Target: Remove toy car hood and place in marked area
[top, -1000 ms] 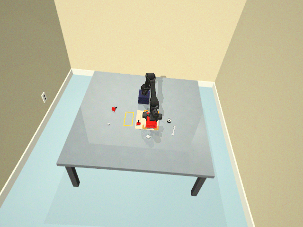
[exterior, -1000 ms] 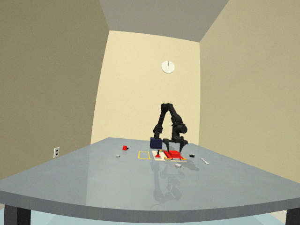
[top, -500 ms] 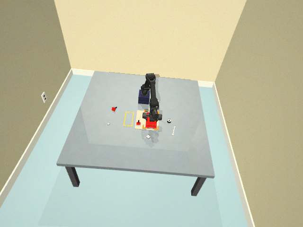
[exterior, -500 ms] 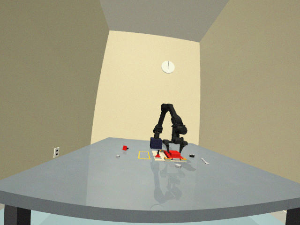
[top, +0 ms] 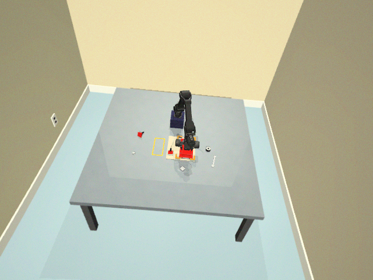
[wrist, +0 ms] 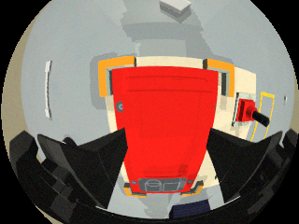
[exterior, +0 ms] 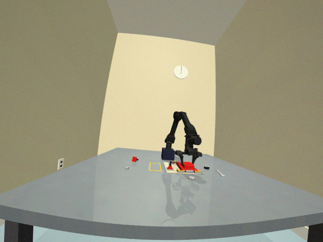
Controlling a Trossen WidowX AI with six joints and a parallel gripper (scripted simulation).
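Right now my gripper tip is 40 mm past the cream plate, 40 mm to the left of it and 20 mm above it. Round my gripper tip: white wrench (10 mm ahead, 230 mm to the left, 30 mm below); black wheel (100 mm behind, 160 mm to the left, 30 mm below); red hood (right at my gripper tip).
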